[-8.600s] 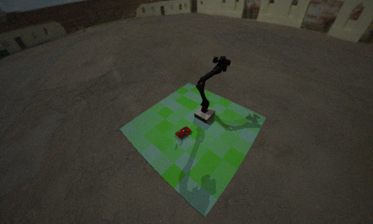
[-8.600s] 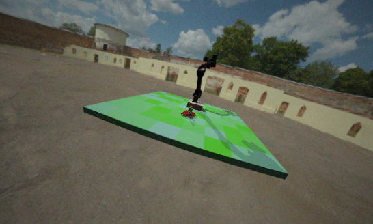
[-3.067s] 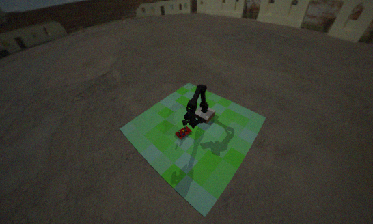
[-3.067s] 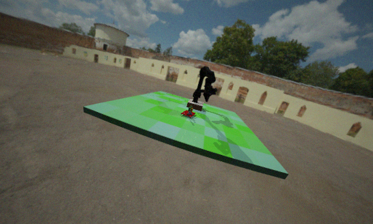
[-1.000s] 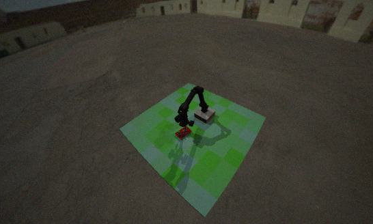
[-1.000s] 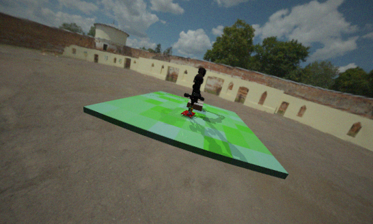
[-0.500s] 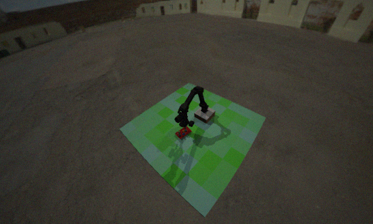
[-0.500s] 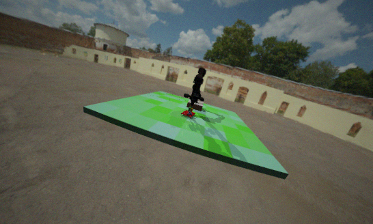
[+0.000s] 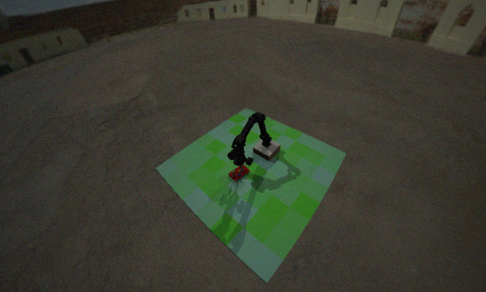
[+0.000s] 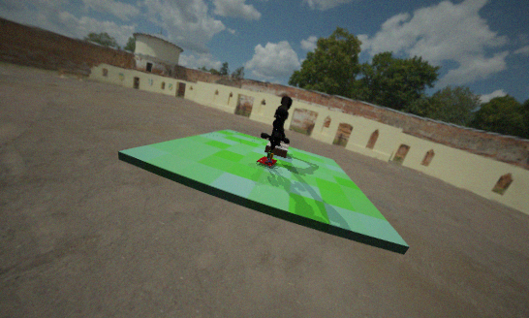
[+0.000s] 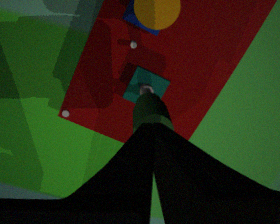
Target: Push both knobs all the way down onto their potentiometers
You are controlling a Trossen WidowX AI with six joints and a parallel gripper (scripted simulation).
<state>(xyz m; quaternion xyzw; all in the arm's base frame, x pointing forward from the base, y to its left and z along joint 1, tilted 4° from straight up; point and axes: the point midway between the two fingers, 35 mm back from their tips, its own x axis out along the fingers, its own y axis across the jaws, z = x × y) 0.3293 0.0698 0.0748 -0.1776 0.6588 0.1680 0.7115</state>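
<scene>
The green knob lies 2 cm below my gripper tip.
</scene>
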